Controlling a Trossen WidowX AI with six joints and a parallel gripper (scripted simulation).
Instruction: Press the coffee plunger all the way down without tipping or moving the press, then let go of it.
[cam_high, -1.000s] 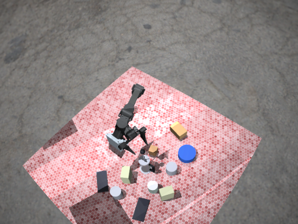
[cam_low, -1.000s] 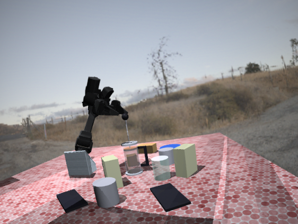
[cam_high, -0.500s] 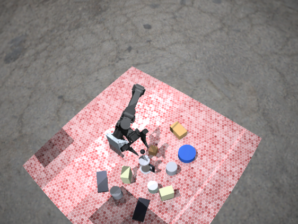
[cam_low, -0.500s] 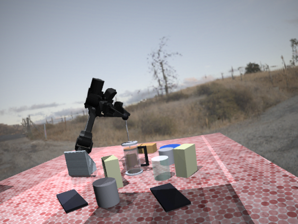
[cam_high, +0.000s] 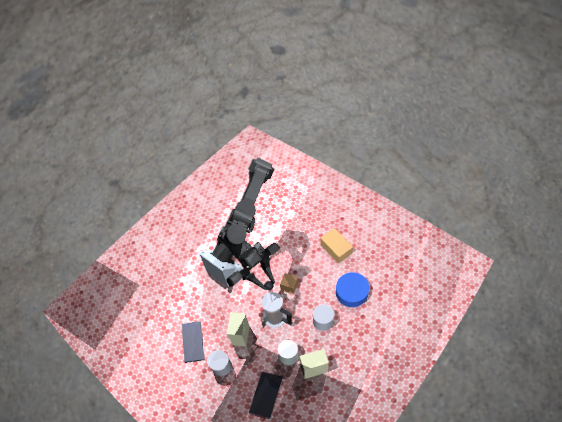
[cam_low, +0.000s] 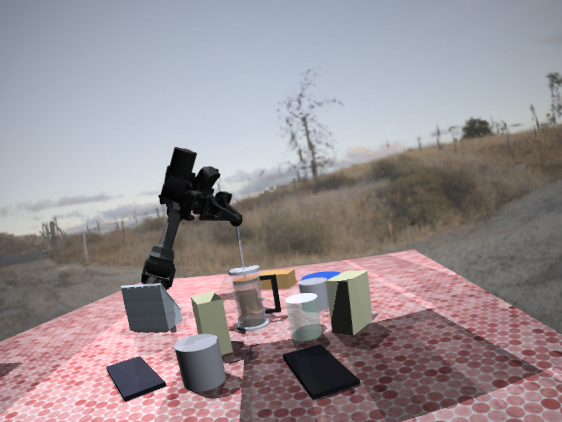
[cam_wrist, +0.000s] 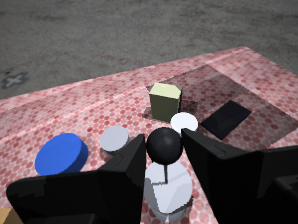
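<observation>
Now: gripper tip 10 mm short of the glass coffee press and 130 mm above it. From my gripper tip the other things lie so: orange cube (40 mm behind, 130 mm to the left, 230 mm below); then blue disc (160 mm ahead, 240 mm to the left, 230 mm below).
</observation>
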